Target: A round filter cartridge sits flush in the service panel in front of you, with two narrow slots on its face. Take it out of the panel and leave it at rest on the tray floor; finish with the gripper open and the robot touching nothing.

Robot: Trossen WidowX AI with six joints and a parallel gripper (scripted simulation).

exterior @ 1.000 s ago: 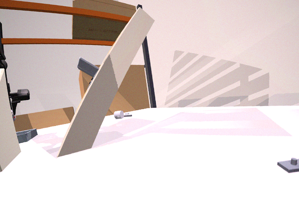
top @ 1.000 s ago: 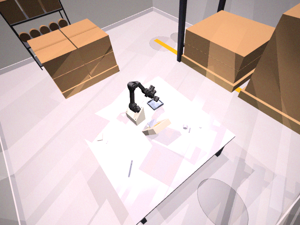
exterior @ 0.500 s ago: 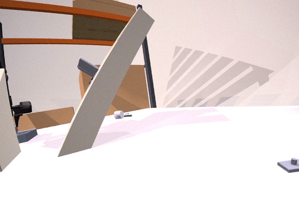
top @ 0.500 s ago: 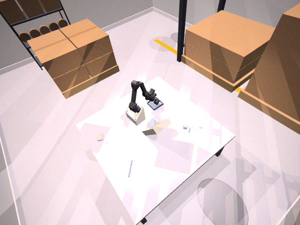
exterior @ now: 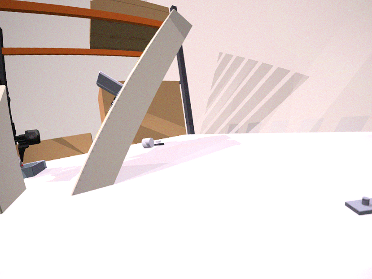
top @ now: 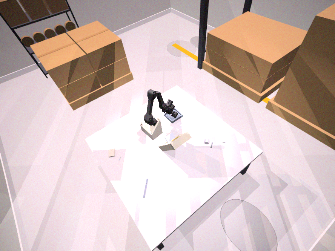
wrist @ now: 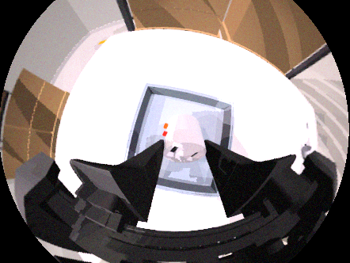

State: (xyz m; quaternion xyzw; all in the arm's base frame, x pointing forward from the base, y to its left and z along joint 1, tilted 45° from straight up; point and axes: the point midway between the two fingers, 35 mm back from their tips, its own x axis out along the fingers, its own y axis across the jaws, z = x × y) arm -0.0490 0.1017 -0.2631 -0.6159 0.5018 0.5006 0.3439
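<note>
The filter cartridge is right at my gripper tip. From my gripper tip the other things lie so: tray 1 cm to the left, 4 cm below; small disc 60 cm ahead, 19 cm to the left, 4 cm below.
</note>
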